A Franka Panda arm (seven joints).
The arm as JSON. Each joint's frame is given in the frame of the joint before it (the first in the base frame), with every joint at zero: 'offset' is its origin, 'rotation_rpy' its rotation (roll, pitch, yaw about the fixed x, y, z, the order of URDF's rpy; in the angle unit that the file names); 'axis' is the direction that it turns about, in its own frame. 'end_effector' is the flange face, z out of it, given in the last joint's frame.
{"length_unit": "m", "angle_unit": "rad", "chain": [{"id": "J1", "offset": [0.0, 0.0, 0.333], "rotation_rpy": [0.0, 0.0, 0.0], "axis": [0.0, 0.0, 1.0]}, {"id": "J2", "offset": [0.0, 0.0, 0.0], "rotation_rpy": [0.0, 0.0, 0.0], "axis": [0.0, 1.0, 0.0]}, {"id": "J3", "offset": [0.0, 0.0, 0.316], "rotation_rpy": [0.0, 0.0, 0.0], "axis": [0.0, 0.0, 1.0]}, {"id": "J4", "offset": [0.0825, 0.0, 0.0], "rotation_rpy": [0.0, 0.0, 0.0], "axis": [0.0, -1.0, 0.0]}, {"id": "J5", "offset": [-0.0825, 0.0, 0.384], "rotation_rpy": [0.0, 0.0, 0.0], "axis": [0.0, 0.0, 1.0]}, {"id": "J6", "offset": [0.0, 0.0, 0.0], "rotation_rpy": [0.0, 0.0, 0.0], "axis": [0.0, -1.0, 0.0]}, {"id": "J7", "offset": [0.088, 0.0, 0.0], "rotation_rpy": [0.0, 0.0, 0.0], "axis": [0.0, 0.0, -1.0]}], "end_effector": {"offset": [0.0, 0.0, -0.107], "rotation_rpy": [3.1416, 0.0, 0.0]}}
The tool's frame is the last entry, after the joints.
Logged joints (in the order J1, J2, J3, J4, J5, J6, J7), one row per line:
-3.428 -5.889 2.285 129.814 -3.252 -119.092 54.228
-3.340 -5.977 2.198 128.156 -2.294 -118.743 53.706
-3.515 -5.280 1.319 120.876 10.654 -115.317 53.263
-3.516 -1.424 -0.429 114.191 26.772 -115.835 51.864
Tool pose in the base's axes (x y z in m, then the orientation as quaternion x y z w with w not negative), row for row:
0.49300 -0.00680 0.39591 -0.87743 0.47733 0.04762 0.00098
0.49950 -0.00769 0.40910 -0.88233 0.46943 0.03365 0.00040
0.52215 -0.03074 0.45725 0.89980 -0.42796 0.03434 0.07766
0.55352 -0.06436 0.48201 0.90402 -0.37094 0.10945 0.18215
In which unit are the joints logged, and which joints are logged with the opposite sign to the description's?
The joints are logged in degrees. Opposite sign: J4, J5, J6.
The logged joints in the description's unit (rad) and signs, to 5 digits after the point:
-0.05983 -0.10278 0.03988 -2.26568 0.05676 2.07855 0.94646
-0.05829 -0.10432 0.03836 -2.23674 0.04004 2.07246 0.93735
-0.06135 -0.09215 0.02302 -2.10968 -0.18595 2.01266 0.92961
-0.06137 -0.02485 -0.00749 -1.99301 -0.46726 2.02170 0.90520

